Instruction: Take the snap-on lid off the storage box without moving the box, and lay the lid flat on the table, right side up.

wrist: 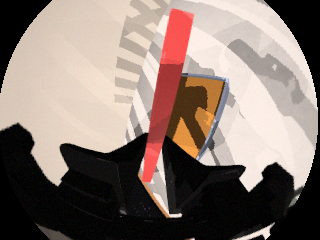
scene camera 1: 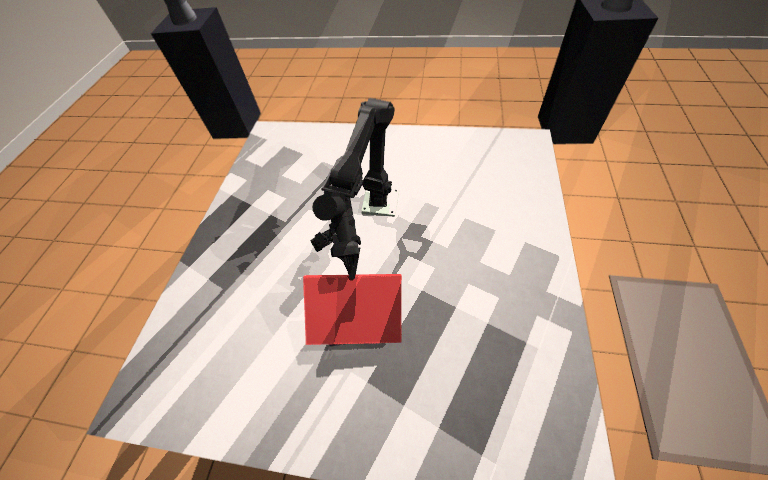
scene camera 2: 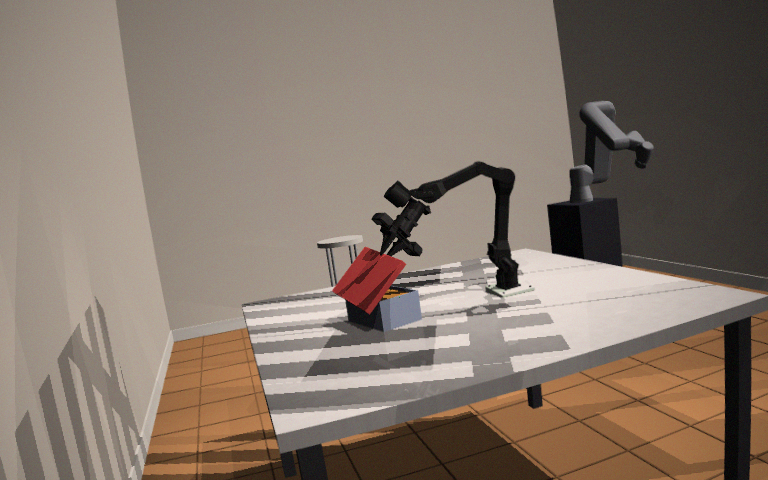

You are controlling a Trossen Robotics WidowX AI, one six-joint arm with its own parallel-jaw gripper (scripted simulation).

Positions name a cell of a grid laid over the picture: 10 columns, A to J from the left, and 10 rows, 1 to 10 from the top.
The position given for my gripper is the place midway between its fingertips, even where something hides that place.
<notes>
My gripper (scene camera 1: E6) holds a red lid (scene camera 1: E7). Also in view: a blue-grey storage box (scene camera 2: F7).
The red lid is seen too in the wrist view (wrist: F2) and in scene camera 2 (scene camera 2: E6). My gripper shows as well in the wrist view (wrist: E6) and in scene camera 2 (scene camera 2: E6).
</notes>
